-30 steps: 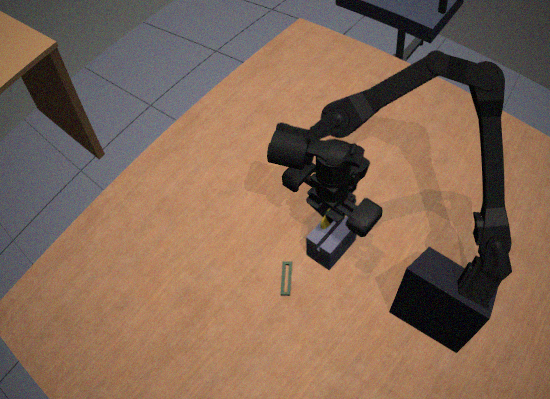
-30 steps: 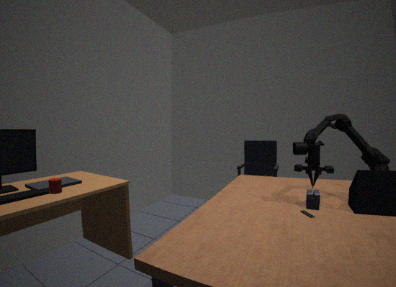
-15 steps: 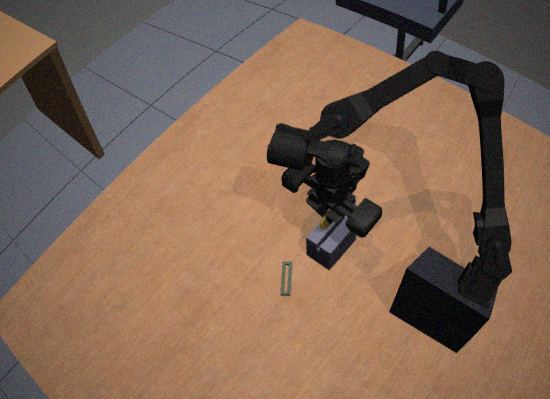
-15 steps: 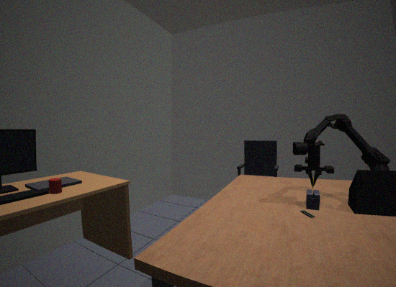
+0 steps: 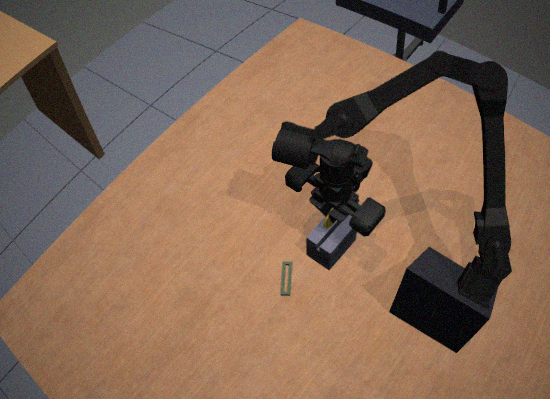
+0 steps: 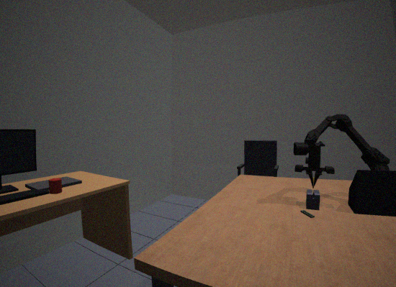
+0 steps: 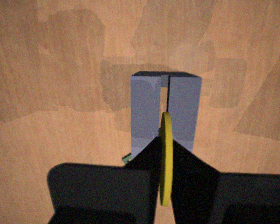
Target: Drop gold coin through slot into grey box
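The gold coin lies 2 cm above my gripper tip.
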